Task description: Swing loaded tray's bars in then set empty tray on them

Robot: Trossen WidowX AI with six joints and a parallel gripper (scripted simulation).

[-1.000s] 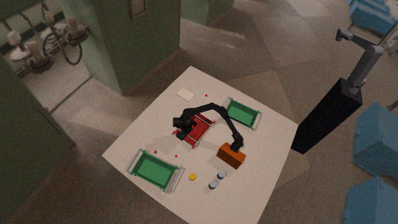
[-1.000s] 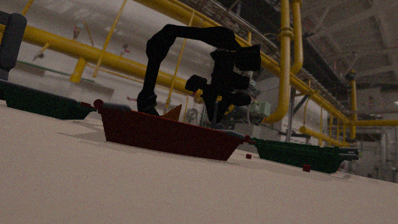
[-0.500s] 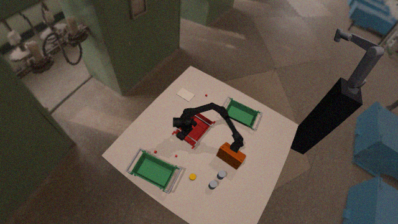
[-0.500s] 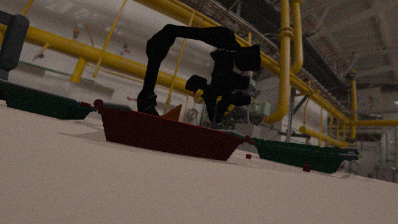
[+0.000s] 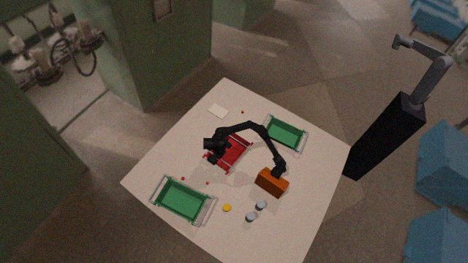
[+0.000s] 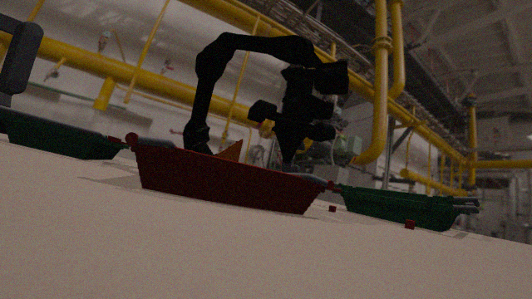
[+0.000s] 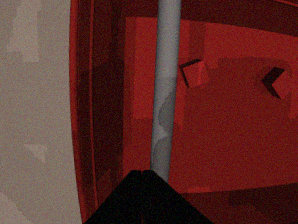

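Right now my gripper tip is 450 mm to the left of the green tray, 310 mm past it and 40 mm above it. From my gripper tip the other things lie so: yellow disc: 260 mm to the left, 200 mm behind, 80 mm below; then white card: 410 mm to the right, 240 mm ahead, 80 mm below.
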